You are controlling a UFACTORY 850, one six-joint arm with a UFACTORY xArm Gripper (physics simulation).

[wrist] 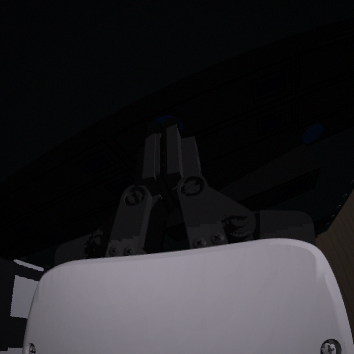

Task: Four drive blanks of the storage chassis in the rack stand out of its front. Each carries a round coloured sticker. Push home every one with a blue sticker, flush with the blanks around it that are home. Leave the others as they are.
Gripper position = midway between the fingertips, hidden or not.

Observation:
I see my gripper [168,137] and a rack [85,85].

